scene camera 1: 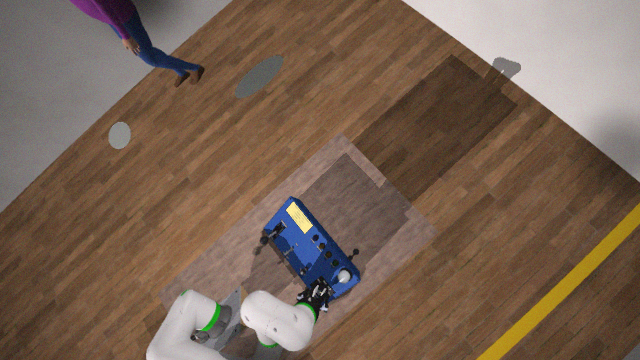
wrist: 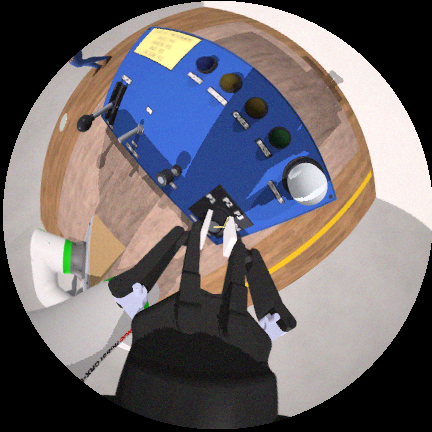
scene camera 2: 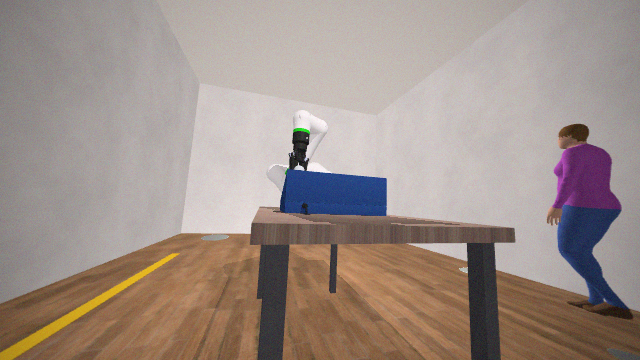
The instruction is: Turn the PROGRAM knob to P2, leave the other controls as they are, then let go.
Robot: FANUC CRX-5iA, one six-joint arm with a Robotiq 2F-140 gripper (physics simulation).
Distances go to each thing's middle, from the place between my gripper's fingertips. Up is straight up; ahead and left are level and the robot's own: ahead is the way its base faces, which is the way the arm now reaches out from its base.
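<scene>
Blue control panel [scene camera 1: 312, 247]: 30 mm below my hand, 60 mm ahead of it, 180 mm to the left of it.
</scene>
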